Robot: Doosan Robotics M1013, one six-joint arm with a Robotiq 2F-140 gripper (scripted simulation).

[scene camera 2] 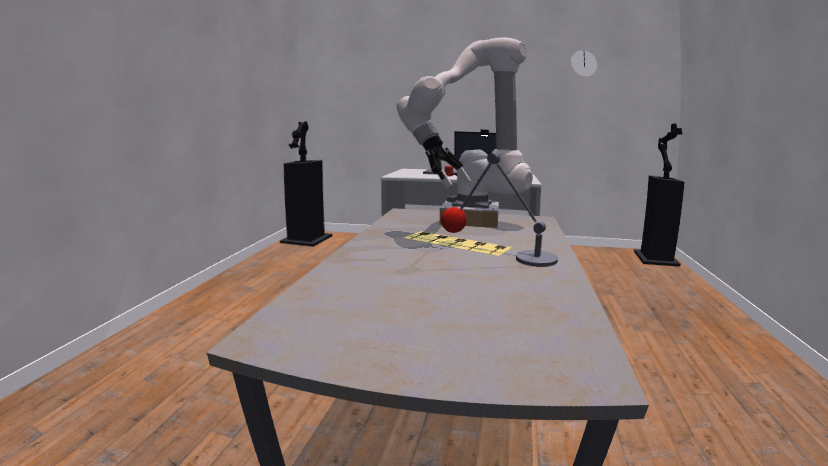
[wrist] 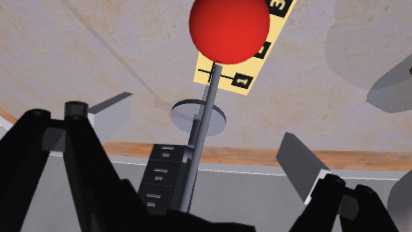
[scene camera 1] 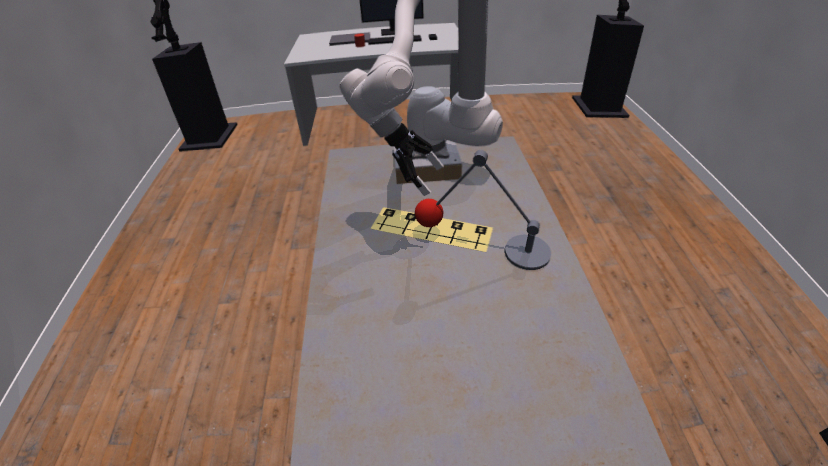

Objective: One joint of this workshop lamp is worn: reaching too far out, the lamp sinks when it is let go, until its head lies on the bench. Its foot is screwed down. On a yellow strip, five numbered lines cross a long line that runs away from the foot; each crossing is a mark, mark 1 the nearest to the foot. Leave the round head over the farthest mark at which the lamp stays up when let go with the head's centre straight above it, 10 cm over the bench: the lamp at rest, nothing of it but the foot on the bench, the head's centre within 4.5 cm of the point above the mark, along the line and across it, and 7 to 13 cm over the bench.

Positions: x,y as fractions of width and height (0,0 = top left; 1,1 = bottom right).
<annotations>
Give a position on a round grey lamp foot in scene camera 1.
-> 0.63,0.54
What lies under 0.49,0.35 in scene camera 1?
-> The gripper.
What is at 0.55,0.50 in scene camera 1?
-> A yellow numbered strip.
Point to a round grey lamp foot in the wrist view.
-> At 0.45,0.50
</annotations>
